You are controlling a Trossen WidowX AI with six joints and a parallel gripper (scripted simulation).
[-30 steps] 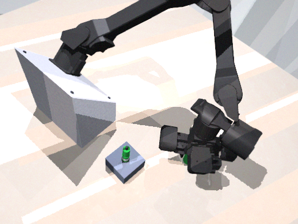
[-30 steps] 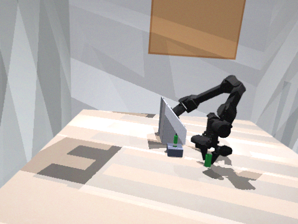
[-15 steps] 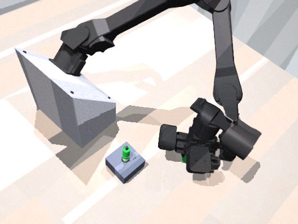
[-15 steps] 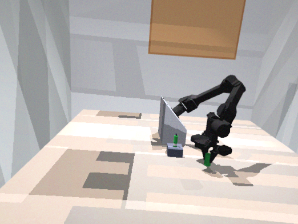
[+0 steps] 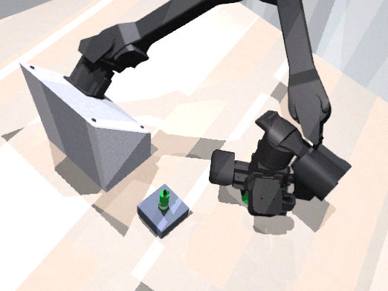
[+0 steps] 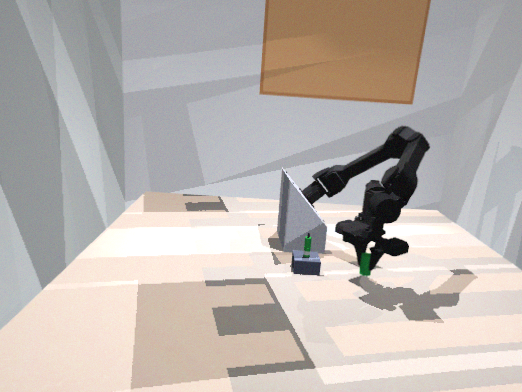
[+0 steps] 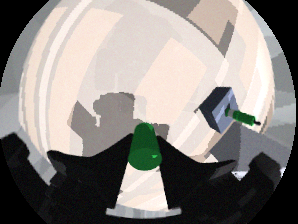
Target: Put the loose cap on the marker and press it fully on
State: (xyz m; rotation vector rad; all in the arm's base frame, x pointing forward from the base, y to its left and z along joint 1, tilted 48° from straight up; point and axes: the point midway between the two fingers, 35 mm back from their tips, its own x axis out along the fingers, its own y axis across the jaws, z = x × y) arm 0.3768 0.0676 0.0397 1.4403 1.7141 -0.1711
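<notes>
The grey-blue holder block lies 12 cm to the right of my gripper tip, 12 cm behind it and 4 cm below it. Round my gripper tip: green cap (1 cm above).
</notes>
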